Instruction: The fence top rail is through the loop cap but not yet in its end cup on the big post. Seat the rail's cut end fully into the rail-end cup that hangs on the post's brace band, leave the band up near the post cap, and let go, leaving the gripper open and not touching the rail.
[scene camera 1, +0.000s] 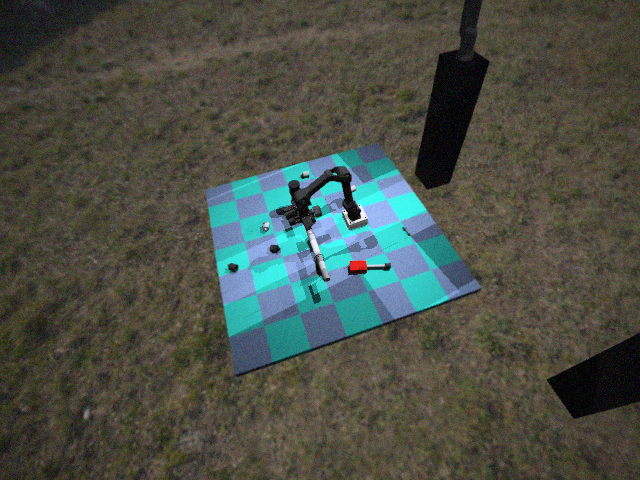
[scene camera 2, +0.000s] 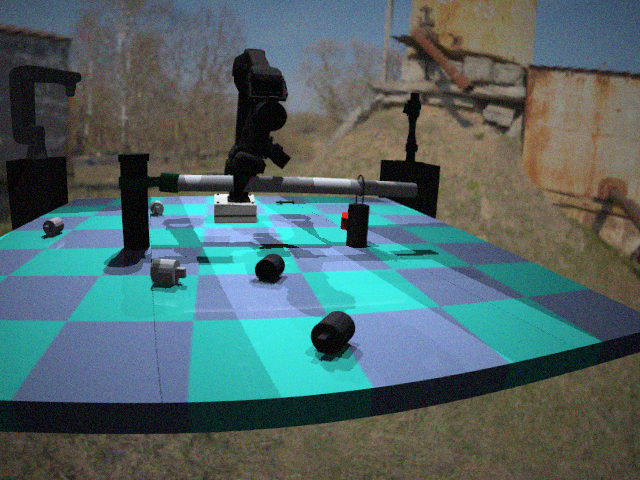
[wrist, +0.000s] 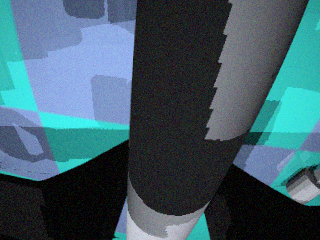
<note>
I see my gripper (scene camera 2: 236, 195).
My gripper is seen too in the wrist view (wrist: 167, 149).
</note>
